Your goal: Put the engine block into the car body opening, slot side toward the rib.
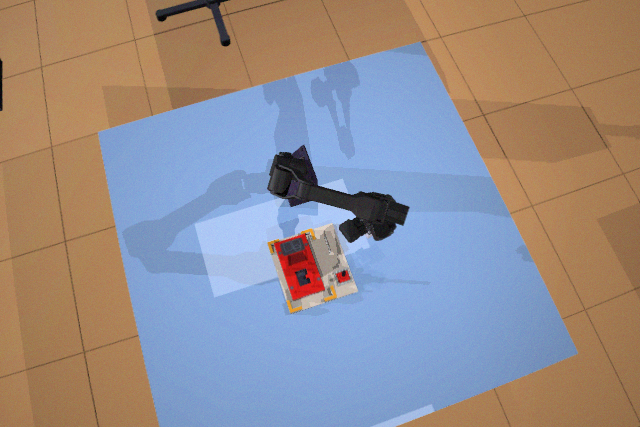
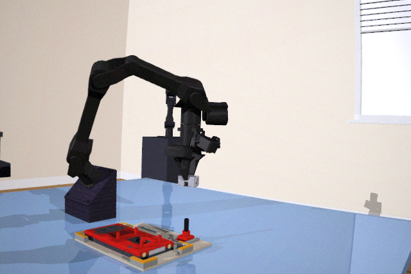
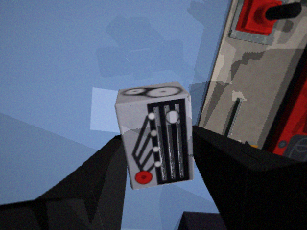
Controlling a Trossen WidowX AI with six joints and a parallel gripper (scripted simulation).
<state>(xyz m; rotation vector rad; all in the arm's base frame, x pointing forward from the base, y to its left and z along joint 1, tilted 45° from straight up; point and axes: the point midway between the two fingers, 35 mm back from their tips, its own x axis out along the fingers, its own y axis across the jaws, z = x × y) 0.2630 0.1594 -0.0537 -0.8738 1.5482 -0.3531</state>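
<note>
The dark peg is 100 mm ahead of my gripper tip, 100 mm to the right of it and 100 mm below it. The rest, counted from my gripper tip: grey engine block (10 mm below).
</note>
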